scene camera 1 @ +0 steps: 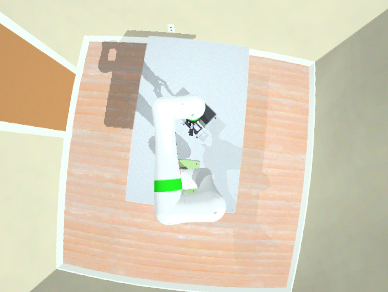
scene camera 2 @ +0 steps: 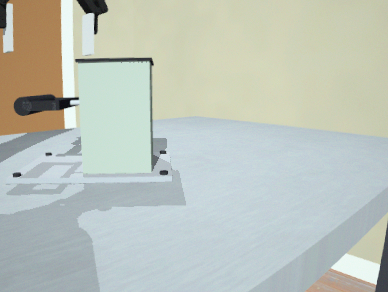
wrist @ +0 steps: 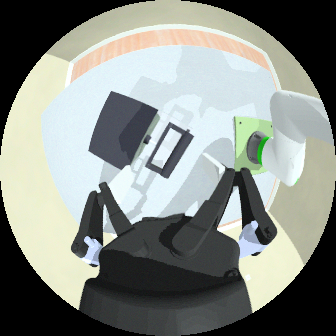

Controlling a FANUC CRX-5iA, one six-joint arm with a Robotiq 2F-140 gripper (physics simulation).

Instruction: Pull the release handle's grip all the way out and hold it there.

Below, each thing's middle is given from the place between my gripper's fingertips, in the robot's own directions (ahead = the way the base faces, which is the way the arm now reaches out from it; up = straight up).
Labels:
The light base plate (wrist: 172, 136) lies 18 cm below my hand, 6 cm ahead of it and 4 cm to the right of it.

